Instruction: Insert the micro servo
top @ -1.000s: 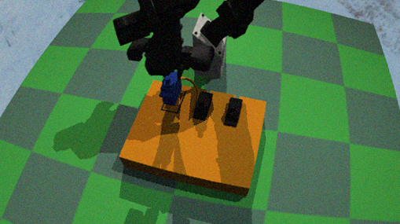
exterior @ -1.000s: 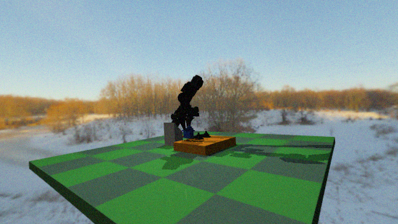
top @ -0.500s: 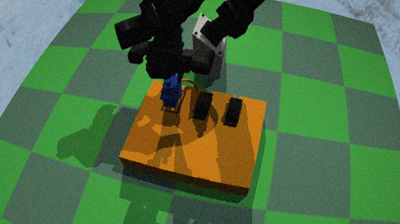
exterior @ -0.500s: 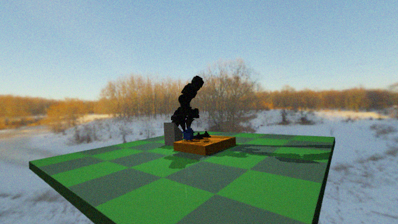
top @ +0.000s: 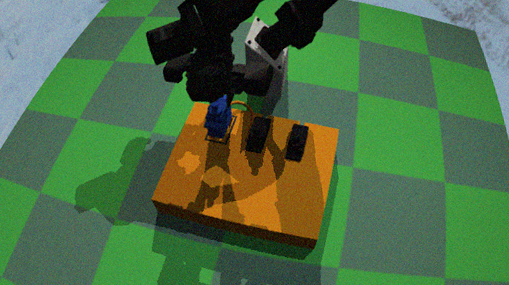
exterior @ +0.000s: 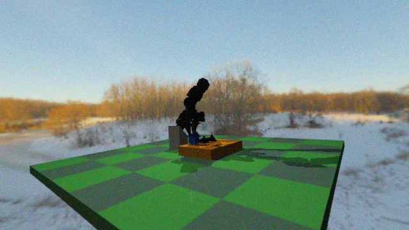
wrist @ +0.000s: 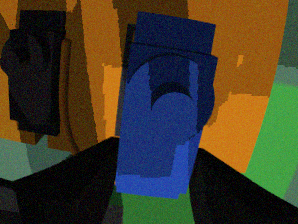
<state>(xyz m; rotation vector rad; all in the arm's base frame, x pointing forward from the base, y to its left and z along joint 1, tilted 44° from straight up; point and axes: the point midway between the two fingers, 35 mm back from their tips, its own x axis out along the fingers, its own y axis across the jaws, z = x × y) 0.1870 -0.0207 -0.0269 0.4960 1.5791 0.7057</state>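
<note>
The orange deck is 120 mm ahead of my gripper tip, 80 mm to the left of it and 80 mm below it.
</note>
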